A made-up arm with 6 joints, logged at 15 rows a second.
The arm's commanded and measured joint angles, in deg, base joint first. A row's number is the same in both.
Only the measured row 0 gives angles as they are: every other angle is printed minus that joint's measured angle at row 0.
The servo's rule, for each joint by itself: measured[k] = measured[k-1] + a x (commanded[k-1-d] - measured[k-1]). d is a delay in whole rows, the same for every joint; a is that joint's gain. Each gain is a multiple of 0.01, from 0.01 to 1. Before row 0 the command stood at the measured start. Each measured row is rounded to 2 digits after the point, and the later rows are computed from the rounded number. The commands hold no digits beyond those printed.
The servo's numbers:
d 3
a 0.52 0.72 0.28 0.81 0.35 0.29
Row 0, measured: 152.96 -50.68 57.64 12.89 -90.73 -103.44
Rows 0 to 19, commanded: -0.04 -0.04 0.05 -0.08 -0.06 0.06; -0.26 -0.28 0.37 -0.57 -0.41 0.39; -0.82 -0.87 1.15 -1.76 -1.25 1.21; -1.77 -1.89 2.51 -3.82 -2.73 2.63; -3.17 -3.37 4.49 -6.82 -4.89 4.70; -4.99 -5.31 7.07 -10.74 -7.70 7.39; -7.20 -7.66 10.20 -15.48 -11.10 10.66; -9.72 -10.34 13.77 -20.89 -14.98 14.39; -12.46 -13.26 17.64 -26.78 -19.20 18.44; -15.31 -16.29 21.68 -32.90 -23.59 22.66; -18.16 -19.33 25.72 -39.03 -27.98 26.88; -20.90 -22.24 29.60 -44.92 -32.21 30.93; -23.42 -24.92 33.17 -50.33 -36.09 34.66; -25.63 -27.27 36.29 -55.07 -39.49 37.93; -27.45 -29.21 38.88 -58.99 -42.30 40.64; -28.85 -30.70 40.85 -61.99 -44.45 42.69; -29.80 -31.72 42.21 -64.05 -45.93 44.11; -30.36 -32.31 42.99 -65.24 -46.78 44.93; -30.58 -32.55 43.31 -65.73 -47.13 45.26; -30.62 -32.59 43.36 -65.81 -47.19 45.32
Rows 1 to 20, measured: 0.00 0.00 0.00 0.00 0.00 0.00; 0.00 0.00 0.00 0.00 0.00 0.00; 0.00 0.00 0.00 0.00 0.00 0.00; -0.02 -0.03 0.01 -0.06 -0.02 0.02; -0.14 -0.21 0.11 -0.47 -0.16 0.13; -0.49 -0.69 0.40 -1.51 -0.54 0.44; -1.16 -1.55 0.99 -3.38 -1.31 1.08; -2.21 -2.86 1.97 -6.17 -2.56 2.13; -3.66 -4.62 3.40 -9.87 -4.36 3.66; -5.50 -6.81 5.30 -14.41 -6.72 5.69; -7.69 -9.35 7.67 -19.66 -9.61 8.21; -10.17 -12.17 10.46 -25.43 -12.97 11.18; -12.84 -15.14 13.60 -31.48 -16.69 14.51; -15.61 -18.16 16.99 -37.60 -20.64 18.10; -18.36 -21.10 20.52 -43.53 -24.69 21.82; -20.99 -23.85 24.06 -49.04 -28.68 25.54; -23.40 -26.31 27.48 -53.92 -32.46 29.13; -25.51 -28.40 30.67 -58.03 -35.90 32.47; -27.25 -30.06 33.52 -61.24 -38.89 35.43; -28.58 -31.26 35.95 -63.52 -41.35 37.95
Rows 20 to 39, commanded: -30.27 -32.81 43.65 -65.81 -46.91 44.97; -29.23 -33.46 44.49 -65.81 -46.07 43.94; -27.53 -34.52 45.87 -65.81 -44.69 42.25; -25.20 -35.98 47.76 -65.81 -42.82 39.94; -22.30 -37.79 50.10 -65.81 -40.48 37.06; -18.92 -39.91 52.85 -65.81 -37.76 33.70; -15.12 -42.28 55.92 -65.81 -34.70 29.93; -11.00 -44.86 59.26 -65.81 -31.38 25.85; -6.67 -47.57 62.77 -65.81 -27.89 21.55; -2.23 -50.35 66.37 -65.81 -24.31 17.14; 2.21 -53.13 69.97 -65.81 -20.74 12.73; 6.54 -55.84 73.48 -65.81 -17.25 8.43; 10.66 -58.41 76.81 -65.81 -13.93 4.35; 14.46 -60.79 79.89 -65.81 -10.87 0.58; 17.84 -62.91 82.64 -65.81 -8.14 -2.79; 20.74 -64.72 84.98 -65.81 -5.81 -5.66; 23.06 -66.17 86.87 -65.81 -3.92 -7.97; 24.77 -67.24 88.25 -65.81 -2.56 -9.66; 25.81 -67.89 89.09 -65.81 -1.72 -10.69; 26.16 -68.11 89.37 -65.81 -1.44 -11.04
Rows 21 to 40, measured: -29.51 -32.02 37.92 -64.91 -43.25 39.97; -30.07 -32.40 39.43 -65.57 -44.61 41.50; -30.36 -32.54 40.53 -65.76 -45.51 42.61; -30.31 -32.73 41.40 -65.80 -46.00 43.29; -29.75 -33.26 42.27 -65.81 -46.02 43.48; -28.60 -34.17 43.28 -65.81 -45.55 43.12; -26.83 -35.47 44.53 -65.81 -44.59 42.20; -24.47 -37.14 46.09 -65.81 -43.15 40.71; -21.58 -39.13 47.98 -65.81 -41.26 38.68; -18.22 -41.40 50.20 -65.81 -38.96 36.14; -14.47 -43.89 52.74 -65.81 -36.31 33.16; -10.41 -46.54 55.55 -65.81 -33.36 29.79; -6.16 -49.28 58.58 -65.81 -30.19 26.12; -1.81 -52.05 61.77 -65.81 -26.88 22.24; 2.53 -54.78 65.05 -65.81 -23.51 18.24; 6.76 -57.39 68.34 -65.81 -20.16 14.21; 10.76 -59.84 71.57 -65.81 -16.91 10.26; 14.44 -62.05 74.67 -65.81 -13.84 6.48; 17.72 -63.97 77.56 -65.81 -11.03 2.96; 20.50 -65.55 80.17 -65.81 -8.54 -0.21
